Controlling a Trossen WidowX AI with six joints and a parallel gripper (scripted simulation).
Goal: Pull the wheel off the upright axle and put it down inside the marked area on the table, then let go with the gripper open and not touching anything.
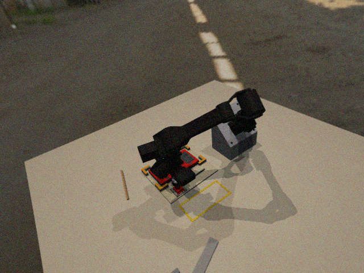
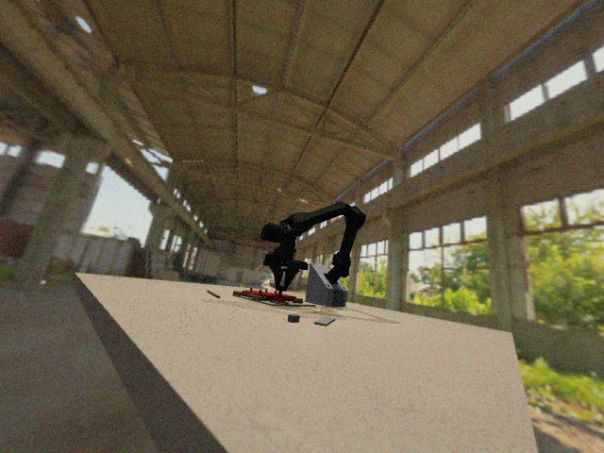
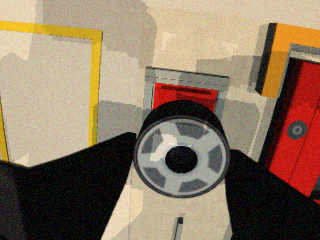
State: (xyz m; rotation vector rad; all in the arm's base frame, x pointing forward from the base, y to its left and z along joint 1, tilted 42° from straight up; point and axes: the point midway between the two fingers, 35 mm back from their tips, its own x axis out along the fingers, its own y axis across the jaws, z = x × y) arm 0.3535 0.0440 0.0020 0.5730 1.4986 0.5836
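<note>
My gripper tip is now 20 mm above the grey axle base. The rest, counted from my gripper tip: thin wooden stick 180 mm to the right, 160 mm ahead, 50 mm below.
</note>
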